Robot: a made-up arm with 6 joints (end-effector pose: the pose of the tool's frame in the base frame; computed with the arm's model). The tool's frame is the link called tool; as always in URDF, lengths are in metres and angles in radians.
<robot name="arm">
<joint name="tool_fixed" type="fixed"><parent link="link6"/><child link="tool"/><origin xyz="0 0 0"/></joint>
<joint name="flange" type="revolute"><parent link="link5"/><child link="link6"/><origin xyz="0 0 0.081"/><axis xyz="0 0 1"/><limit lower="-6.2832" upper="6.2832" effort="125" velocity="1.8"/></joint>
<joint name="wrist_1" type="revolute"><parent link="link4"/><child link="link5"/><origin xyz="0 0 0"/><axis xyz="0 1 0"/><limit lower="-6.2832" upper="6.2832" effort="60" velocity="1.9"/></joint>
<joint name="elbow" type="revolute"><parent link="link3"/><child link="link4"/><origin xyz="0 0 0.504"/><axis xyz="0 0 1"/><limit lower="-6.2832" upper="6.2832" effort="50" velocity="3"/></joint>
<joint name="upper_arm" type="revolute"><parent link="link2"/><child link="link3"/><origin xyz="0 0 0.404"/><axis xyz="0 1 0"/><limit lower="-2.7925" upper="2.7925" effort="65" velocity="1.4"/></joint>
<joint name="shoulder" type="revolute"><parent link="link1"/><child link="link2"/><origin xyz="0 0.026 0"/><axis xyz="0 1 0"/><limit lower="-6.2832" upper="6.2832" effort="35" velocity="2.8"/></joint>
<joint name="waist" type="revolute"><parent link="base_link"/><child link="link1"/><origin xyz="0 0 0.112"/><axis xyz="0 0 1"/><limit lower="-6.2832" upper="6.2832" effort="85" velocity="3.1"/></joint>
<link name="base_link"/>
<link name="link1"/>
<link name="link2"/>
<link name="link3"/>
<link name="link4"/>
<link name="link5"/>
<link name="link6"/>
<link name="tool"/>
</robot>
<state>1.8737 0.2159 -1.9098 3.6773 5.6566 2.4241</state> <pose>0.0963 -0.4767 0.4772 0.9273 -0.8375 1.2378</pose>
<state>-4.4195 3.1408 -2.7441 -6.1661 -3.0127 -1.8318</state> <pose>-0.0683 0.1407 0.1028 2.4695 0.8653 -0.0100</pose>
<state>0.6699 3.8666 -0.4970 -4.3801 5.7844 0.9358</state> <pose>-0.3150 -0.2630 -0.7478 2.2470 1.2691 -0.3915</pose>
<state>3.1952 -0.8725 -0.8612 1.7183 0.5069 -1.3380</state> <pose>0.8779 -0.0179 0.2728 2.2018 -0.8566 1.8970</pose>
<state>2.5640 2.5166 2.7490 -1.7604 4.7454 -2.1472</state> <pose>0.0988 -0.1903 0.0636 1.4919 0.7588 -1.8030</pose>
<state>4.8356 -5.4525 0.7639 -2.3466 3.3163 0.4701</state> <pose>0.1245 -0.7123 0.3645 -1.4281 1.0228 0.9244</pose>
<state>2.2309 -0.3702 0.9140 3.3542 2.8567 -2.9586</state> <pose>-0.0507 0.0307 0.8649 2.3838 -1.0984 1.0577</pose>
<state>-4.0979 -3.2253 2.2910 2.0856 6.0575 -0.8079</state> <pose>0.2394 -0.3570 0.0631 -0.7116 0.8977 -2.5113</pose>
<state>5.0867 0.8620 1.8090 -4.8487 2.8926 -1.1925</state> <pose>0.2244 -0.4460 -0.0055 -0.1870 0.6882 2.3229</pose>
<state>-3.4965 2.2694 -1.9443 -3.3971 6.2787 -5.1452</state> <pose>-0.4746 0.1483 0.4064 -0.1942 -0.2708 0.5226</pose>
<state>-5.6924 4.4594 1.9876 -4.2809 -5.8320 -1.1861</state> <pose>-0.2912 -0.1253 0.5825 -0.4454 0.0206 1.4193</pose>
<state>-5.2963 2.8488 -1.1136 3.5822 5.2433 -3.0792</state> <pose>0.3084 0.5680 -0.4263 -1.0995 2.7148 0.8123</pose>
